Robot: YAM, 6 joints.
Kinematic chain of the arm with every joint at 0, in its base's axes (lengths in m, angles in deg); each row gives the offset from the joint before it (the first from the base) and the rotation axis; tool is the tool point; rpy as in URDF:
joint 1: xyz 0 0 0.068 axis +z
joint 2: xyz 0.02 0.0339 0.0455 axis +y
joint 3: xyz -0.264 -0.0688 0 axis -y
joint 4: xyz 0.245 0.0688 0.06 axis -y
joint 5: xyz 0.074 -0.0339 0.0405 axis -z
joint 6: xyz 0.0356 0 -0.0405 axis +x
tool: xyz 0 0 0 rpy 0 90 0
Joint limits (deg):
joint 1: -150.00..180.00
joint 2: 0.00..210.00
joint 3: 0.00..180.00
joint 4: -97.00..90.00
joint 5: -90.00..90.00
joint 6: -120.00..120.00
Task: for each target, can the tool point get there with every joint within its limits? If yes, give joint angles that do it. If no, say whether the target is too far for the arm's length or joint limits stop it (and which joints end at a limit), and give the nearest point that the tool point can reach.
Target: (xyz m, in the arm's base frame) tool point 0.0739 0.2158 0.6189
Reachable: yes | joints 69.96 88.44 106.29 71.95 -7.32 -61.19
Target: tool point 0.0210 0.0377 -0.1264
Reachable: yes | joints 95.44 192.92 54.02 -55.82 43.45 3.60
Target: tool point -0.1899 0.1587 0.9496
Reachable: no: too far | nearest point -0.1414 0.1182 0.7174 | short by 0.241 m
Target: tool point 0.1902 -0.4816 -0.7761
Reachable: no: too far | nearest point 0.1358 -0.3439 -0.3595 | short by 0.442 m
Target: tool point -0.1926 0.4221 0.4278
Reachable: yes | joints 113.59 113.79 101.19 51.04 -12.37 -44.44
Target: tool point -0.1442 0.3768 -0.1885
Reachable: yes | joints 112.77 175.42 81.48 49.88 21.25 -96.97
